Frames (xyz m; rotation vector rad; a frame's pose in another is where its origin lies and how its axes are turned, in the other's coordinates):
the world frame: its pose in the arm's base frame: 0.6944 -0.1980 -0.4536 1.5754 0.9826 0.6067
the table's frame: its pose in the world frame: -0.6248 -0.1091 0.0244 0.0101 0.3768 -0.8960
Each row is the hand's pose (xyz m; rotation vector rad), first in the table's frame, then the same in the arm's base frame.
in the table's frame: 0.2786 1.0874 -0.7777 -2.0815 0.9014 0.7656
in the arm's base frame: 0.1146 0.3962 0.2346 -0.2903 0.7494 2.6342
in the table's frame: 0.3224 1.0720 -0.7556 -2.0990 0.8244 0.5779
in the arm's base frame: 0.1195 0.4096 0.1852 -0.4164 0.8217 2.4876
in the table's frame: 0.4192 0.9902 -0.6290 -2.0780 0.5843 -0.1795
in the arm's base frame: 0.1772 0.3877 0.0171 -0.9045 1.0666 1.8890
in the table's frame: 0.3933 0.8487 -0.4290 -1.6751 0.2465 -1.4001
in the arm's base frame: 0.2940 0.2248 -0.1261 -1.5462 1.3087 0.7363
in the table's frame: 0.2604 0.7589 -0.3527 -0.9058 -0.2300 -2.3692
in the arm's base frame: 0.3440 0.0550 -0.1115 -1.8326 1.1627 -0.5257
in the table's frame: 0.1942 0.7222 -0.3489 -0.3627 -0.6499 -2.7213
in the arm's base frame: 0.3425 -0.0161 -0.0854 -1.7853 0.8530 -1.1928
